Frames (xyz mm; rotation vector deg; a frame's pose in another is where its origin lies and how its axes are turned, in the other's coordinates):
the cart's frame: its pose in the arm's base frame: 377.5 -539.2 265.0 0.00 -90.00 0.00
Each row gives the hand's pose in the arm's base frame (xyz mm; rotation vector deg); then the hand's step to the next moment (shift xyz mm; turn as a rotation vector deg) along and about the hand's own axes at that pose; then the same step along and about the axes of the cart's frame.
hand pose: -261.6 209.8 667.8 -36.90 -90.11 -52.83
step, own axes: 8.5 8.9 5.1 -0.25 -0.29 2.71
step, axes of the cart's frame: 10.0 8.4 -2.7 -0.43 2.13 1.66
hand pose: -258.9 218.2 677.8 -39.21 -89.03 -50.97
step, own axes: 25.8 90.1 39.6 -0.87 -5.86 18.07
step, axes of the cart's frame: 38.5 80.7 -48.5 -2.76 12.05 14.45
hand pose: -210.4 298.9 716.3 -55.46 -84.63 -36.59
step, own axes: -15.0 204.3 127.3 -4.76 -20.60 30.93
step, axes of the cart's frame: -63.2 206.7 -107.1 -6.40 14.63 33.89
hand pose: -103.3 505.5 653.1 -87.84 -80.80 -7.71
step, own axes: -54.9 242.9 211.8 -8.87 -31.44 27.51
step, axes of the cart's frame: -278.7 157.1 -67.1 -1.22 7.37 42.05
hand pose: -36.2 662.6 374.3 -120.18 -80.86 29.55
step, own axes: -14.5 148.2 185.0 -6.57 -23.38 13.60
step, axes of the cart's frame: -236.9 -14.3 8.9 4.39 3.92 27.20
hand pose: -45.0 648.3 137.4 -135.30 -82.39 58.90
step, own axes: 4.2 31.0 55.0 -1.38 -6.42 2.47
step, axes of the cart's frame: -57.9 -22.4 12.4 1.95 1.67 6.53
